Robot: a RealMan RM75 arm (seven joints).
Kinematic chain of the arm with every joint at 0, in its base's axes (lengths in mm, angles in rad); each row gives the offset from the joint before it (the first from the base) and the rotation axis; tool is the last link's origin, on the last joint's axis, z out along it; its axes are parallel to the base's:
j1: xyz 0 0 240.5 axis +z
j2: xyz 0 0 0 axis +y
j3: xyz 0 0 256 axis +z
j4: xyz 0 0 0 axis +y
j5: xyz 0 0 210 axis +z
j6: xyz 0 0 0 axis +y
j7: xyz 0 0 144 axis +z
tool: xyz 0 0 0
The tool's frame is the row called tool.
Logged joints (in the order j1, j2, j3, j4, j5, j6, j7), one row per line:
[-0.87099 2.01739 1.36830 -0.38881 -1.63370 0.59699 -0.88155]
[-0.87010 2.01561 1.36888 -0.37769 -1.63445 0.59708 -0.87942]
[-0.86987 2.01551 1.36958 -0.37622 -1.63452 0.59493 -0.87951]
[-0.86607 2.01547 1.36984 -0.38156 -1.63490 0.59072 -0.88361]
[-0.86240 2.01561 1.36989 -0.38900 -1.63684 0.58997 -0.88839]
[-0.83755 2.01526 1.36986 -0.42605 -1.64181 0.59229 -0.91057]
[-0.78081 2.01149 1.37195 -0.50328 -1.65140 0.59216 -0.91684]
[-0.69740 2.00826 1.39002 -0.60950 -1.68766 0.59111 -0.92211]
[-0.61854 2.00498 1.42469 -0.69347 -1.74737 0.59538 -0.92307]
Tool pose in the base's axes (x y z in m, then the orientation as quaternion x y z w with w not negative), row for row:
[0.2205 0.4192 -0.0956 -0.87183 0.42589 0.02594 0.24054]
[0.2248 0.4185 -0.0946 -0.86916 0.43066 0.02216 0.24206]
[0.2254 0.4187 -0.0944 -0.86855 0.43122 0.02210 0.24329]
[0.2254 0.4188 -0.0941 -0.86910 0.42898 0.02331 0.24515]
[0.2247 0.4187 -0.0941 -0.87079 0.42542 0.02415 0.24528]
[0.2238 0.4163 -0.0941 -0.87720 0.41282 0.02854 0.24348]
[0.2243 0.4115 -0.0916 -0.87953 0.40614 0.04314 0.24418]
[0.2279 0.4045 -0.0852 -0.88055 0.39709 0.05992 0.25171]
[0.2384 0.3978 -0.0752 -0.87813 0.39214 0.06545 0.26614]
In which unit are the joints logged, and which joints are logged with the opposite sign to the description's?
The joints are logged in radians. Opposite sign: j1, j4.
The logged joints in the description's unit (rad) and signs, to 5 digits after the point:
[0.87099 2.01739 1.36830 0.38881 -1.63370 0.59699 -0.88155]
[0.87010 2.01561 1.36888 0.37769 -1.63445 0.59708 -0.87942]
[0.86987 2.01551 1.36958 0.37622 -1.63452 0.59493 -0.87951]
[0.86607 2.01547 1.36984 0.38156 -1.63490 0.59072 -0.88361]
[0.86240 2.01561 1.36989 0.38900 -1.63684 0.58997 -0.88839]
[0.83755 2.01526 1.36986 0.42605 -1.64181 0.59229 -0.91057]
[0.78081 2.01149 1.37195 0.50328 -1.65140 0.59216 -0.91684]
[0.69740 2.00826 1.39002 0.60950 -1.68766 0.59111 -0.92211]
[0.61854 2.00498 1.42469 0.69347 -1.74737 0.59538 -0.92307]

